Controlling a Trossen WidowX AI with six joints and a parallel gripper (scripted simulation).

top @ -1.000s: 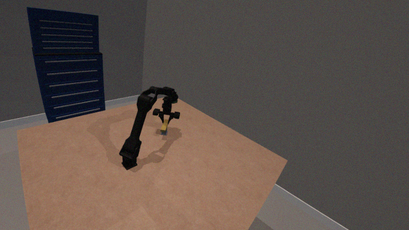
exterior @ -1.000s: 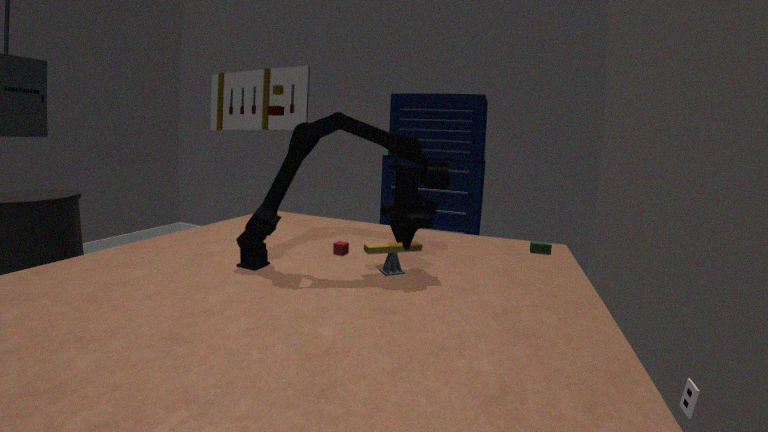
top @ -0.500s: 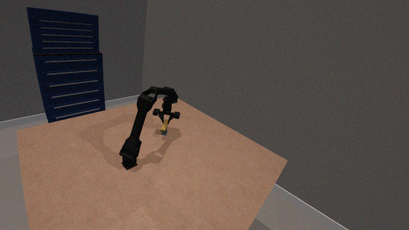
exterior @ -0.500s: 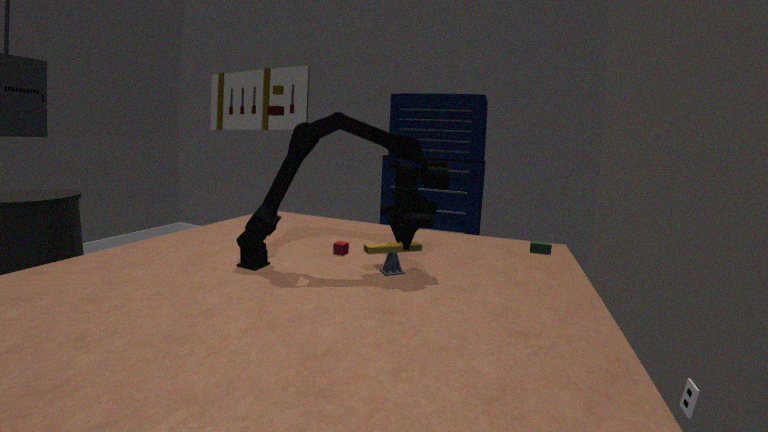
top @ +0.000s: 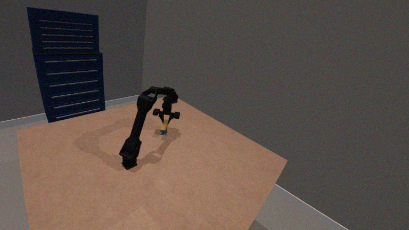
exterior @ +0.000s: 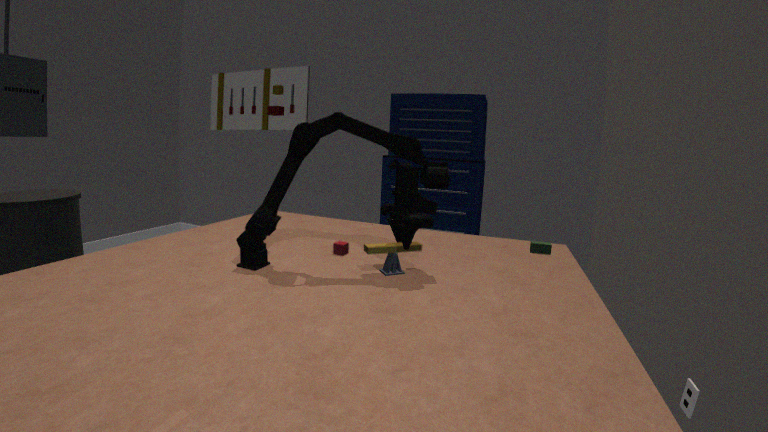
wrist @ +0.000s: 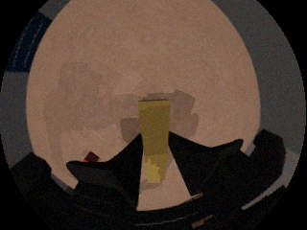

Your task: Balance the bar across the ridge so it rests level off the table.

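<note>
My gripper tip is 20 mm past the yellow bar and 20 mm to the left of it. Round my gripper tip: red cube: 210 mm behind, 60 mm to the left, 50 mm below; then green block: 380 mm ahead, 350 mm to the left, 50 mm below.
</note>
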